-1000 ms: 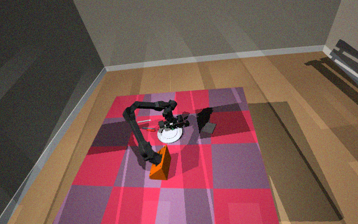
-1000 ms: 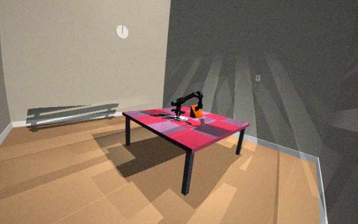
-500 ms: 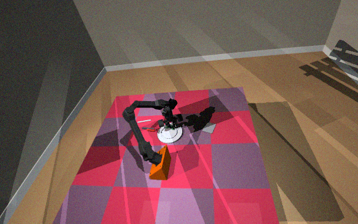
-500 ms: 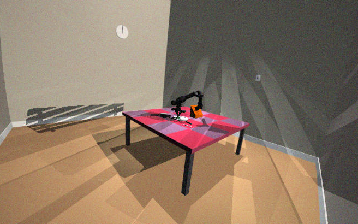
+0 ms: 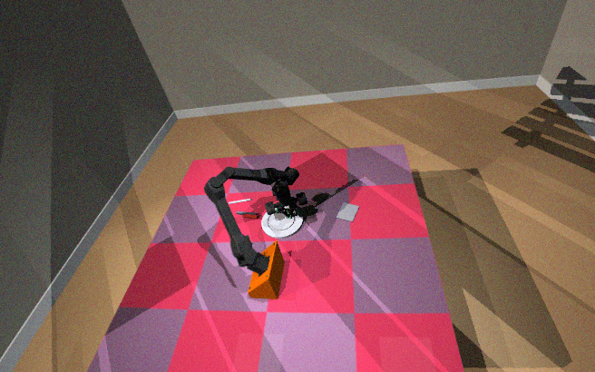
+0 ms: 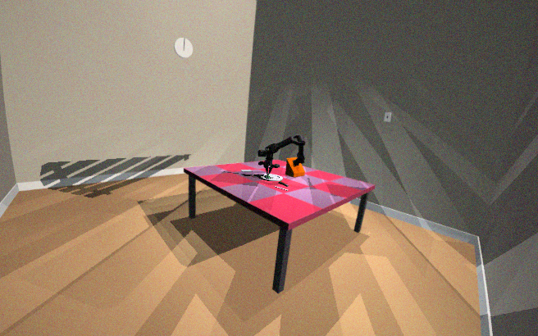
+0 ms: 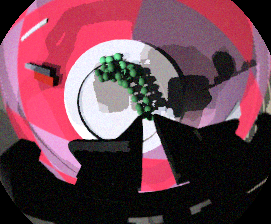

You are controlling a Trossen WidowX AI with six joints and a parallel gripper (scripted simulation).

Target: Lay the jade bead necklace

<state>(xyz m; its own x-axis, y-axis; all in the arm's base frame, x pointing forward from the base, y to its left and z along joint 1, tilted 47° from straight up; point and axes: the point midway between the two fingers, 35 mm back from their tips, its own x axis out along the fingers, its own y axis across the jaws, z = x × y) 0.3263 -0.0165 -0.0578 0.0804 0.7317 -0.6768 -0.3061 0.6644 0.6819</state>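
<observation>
The round white bead board is 4 cm to the left of my gripper tip, 2 cm below it and 1 cm behind it. The rest, counted from my gripper tip: red-handled tool (21 cm to the left, 4 cm ahead, 2 cm below); flat grey pad (27 cm to the right, 3 cm below, 2 cm ahead); thin white rod (28 cm to the left, 14 cm ahead, 3 cm below).
</observation>
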